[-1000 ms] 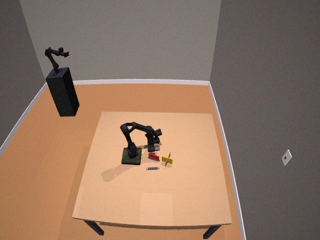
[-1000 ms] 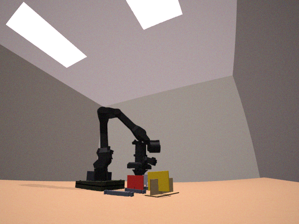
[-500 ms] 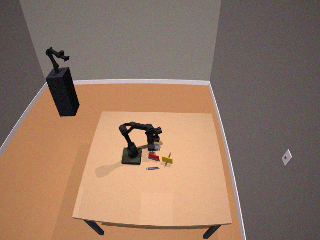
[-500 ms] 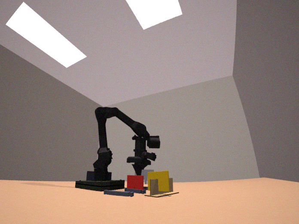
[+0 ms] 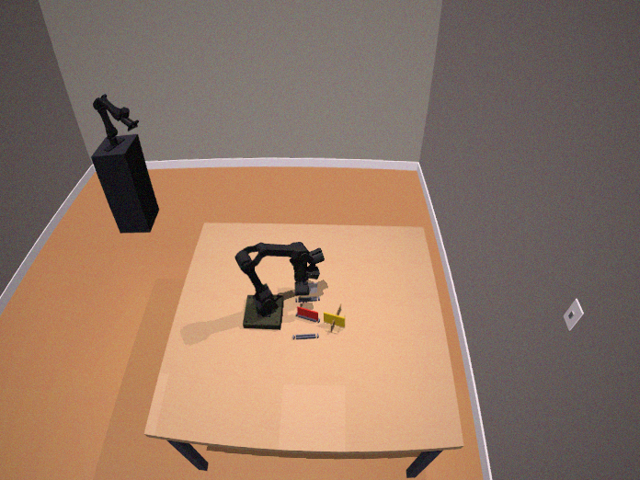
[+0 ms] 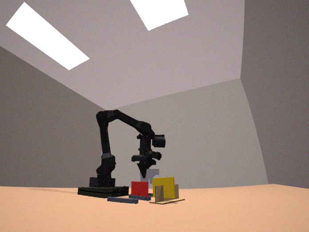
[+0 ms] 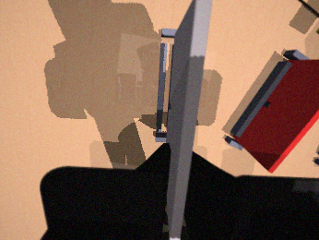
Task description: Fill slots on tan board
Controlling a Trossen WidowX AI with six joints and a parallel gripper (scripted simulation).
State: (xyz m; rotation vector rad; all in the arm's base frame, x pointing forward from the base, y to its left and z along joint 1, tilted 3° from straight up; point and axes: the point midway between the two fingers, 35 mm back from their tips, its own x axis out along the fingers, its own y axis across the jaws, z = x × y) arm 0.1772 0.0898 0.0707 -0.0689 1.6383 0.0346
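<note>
The tan board lies 16 cm ahead of my gripper tip, 13 cm to the right of it and 6 cm below it. Also, from my gripper tip: red board: 3 cm ahead, 10 cm to the right, 6 cm below; then yellow board: 15 cm ahead, 15 cm to the right, 4 cm below; then grey board: 2 cm ahead.
</note>
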